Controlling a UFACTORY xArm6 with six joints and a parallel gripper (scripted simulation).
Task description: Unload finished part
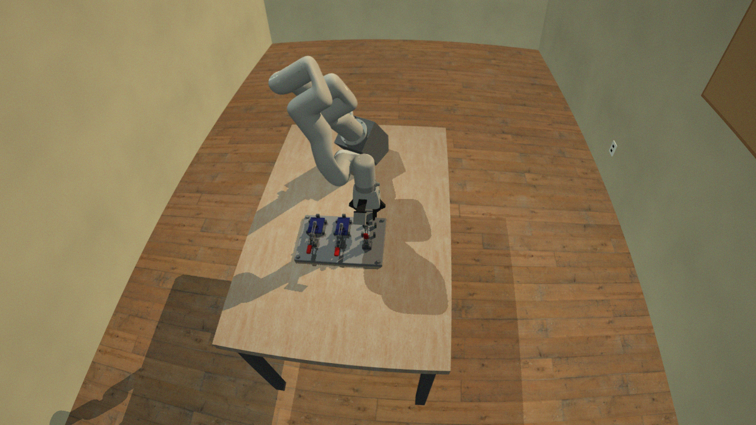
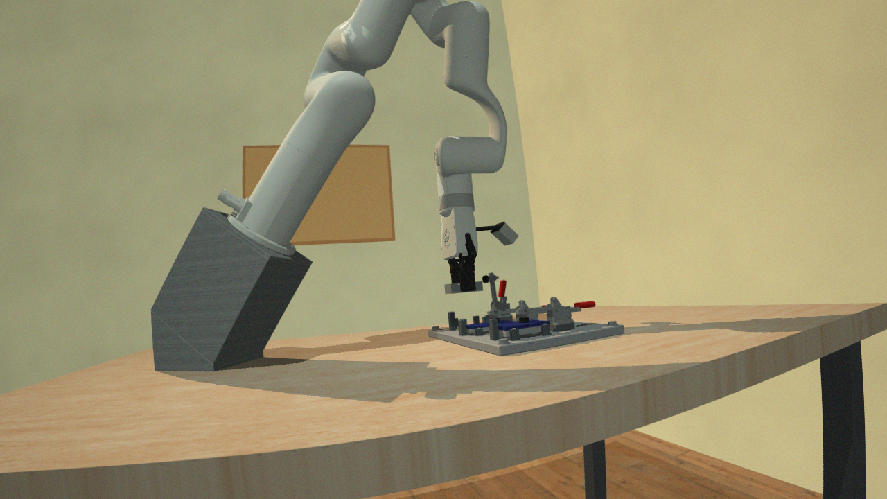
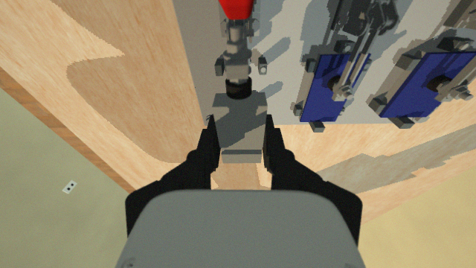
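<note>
My hand is 1 cm past the grey part and 1 cm above it. Round my hand: fixture plate: 2 cm ahead, 12 cm to the right, 10 cm below; then blank: 6 cm behind, 21 cm to the right, 8 cm below.
</note>
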